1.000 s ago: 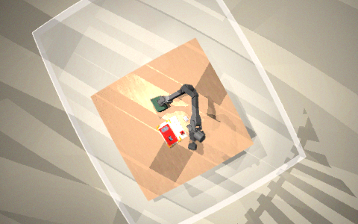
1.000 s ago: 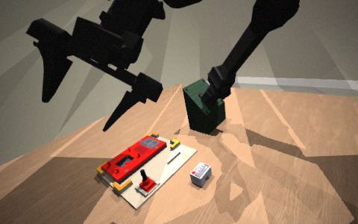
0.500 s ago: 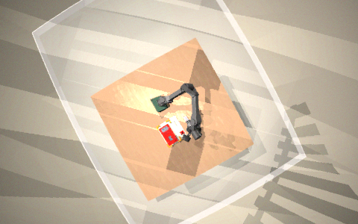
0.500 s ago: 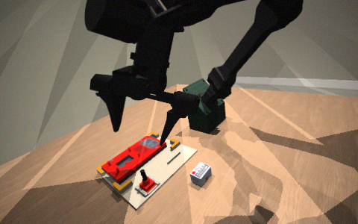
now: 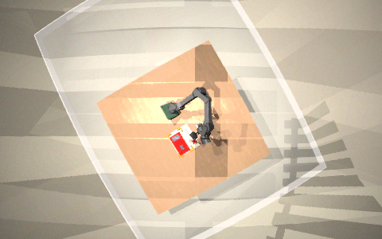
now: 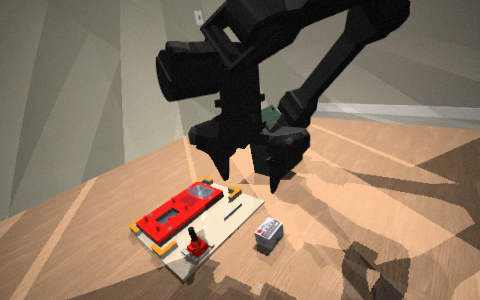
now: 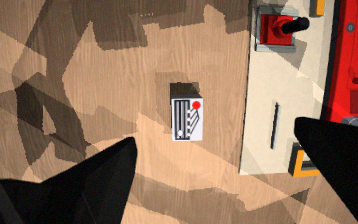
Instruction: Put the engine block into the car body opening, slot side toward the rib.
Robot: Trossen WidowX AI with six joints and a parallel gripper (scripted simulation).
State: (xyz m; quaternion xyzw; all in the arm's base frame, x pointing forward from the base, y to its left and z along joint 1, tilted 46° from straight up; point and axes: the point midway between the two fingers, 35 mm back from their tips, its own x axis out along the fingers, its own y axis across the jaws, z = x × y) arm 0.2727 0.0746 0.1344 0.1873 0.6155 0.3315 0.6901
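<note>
Now: gripper tip 3 cm past the grey engine block, 1 cm to the right of it and 13 cm above it.
</note>
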